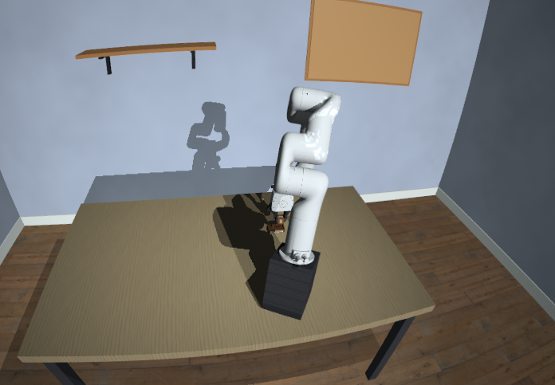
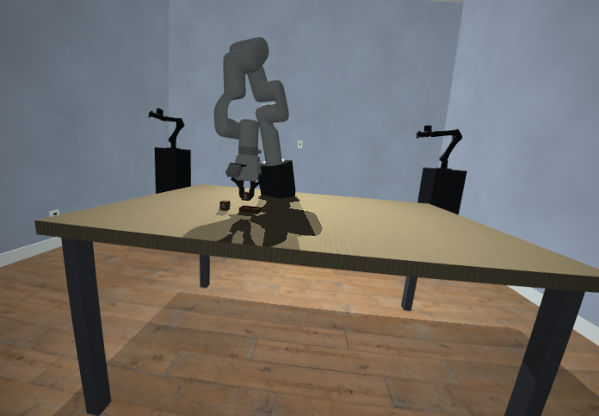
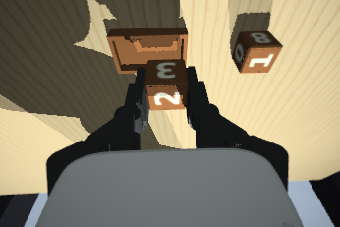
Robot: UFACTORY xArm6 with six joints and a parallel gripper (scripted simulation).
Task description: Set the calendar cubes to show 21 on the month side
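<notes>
The brown wooden tray lies 20 mm to the left of my hand and 70 mm below it.
</notes>
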